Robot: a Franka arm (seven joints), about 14 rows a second.
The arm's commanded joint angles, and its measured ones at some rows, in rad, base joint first. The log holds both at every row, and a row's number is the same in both.
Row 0, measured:
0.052, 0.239, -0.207, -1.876, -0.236, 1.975, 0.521
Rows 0 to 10, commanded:
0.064, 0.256, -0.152, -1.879, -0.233, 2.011, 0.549
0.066, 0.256, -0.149, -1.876, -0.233, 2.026, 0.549
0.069, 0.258, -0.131, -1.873, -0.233, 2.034, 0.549
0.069, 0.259, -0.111, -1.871, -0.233, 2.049, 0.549
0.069, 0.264, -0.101, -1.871, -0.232, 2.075, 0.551
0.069, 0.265, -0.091, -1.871, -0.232, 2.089, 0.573
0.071, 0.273, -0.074, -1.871, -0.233, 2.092, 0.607
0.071, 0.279, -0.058, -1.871, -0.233, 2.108, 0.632
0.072, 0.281, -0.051, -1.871, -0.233, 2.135, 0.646
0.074, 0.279, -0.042, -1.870, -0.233, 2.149, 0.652
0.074, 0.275, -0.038, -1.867, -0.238, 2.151, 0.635
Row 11, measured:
0.070, 0.245, -0.057, -1.866, -0.236, 2.120, 0.595
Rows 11 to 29, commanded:
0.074, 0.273, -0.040, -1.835, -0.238, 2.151, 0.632
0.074, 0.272, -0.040, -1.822, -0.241, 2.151, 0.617
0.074, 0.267, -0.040, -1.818, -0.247, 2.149, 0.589
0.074, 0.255, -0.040, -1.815, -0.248, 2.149, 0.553
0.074, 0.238, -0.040, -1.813, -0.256, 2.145, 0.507
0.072, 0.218, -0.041, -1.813, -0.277, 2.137, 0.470
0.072, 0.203, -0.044, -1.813, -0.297, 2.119, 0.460
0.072, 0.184, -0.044, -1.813, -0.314, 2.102, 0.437
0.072, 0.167, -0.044, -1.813, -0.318, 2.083, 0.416
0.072, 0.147, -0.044, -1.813, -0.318, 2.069, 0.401
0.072, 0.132, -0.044, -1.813, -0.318, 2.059, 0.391
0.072, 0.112, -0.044, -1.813, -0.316, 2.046, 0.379
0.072, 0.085, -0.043, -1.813, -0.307, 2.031, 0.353
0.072, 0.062, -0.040, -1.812, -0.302, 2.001, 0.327
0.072, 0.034, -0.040, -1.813, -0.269, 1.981, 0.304
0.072, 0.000, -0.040, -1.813, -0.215, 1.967, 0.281
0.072, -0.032, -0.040, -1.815, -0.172, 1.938, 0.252
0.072, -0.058, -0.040, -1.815, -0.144, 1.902, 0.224
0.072, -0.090, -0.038, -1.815, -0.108, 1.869, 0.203
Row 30, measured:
0.073, -0.020, -0.042, -1.803, -0.171, 1.928, 0.253
